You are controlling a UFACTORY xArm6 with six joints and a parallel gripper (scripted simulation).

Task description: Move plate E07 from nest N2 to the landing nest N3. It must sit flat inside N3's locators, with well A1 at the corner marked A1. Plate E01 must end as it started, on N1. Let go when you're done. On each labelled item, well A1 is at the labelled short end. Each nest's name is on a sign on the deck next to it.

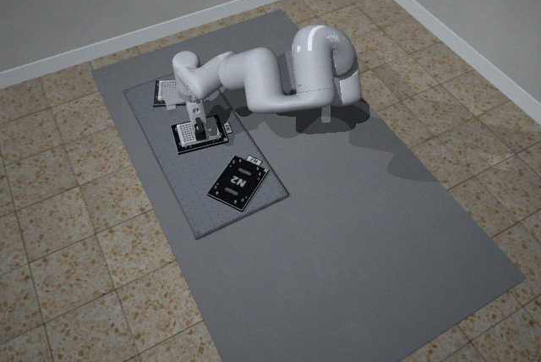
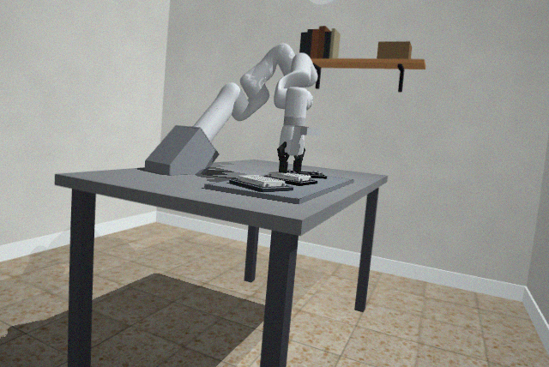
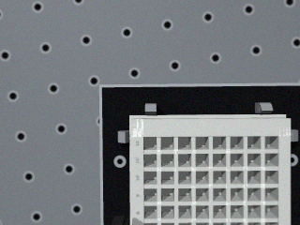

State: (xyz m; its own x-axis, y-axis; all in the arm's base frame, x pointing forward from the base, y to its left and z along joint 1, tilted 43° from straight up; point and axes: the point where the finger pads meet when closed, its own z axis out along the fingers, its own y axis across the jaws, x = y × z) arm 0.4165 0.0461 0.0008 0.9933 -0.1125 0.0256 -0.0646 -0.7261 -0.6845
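Right now the black nest is 4 cm below my hand. Round my hand: nest N2: 5 cm behind, 23 cm to the left, 4 cm below.
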